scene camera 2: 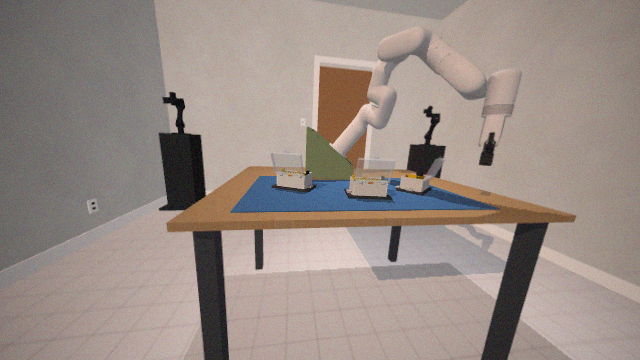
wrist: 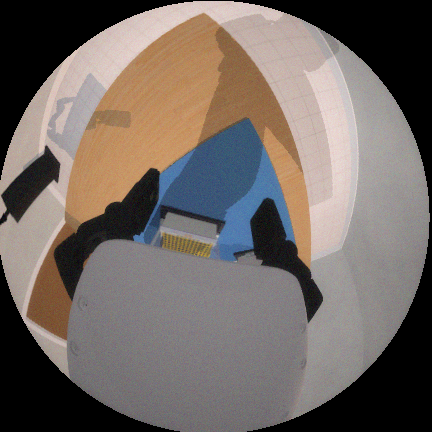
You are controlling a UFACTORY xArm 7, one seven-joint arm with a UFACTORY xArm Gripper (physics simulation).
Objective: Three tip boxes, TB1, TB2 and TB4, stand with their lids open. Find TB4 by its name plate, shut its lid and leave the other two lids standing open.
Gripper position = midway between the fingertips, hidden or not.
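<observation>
My gripper (scene camera 2: 484, 164) visible. Blue mat (wrist: 226, 177) visible.
</observation>
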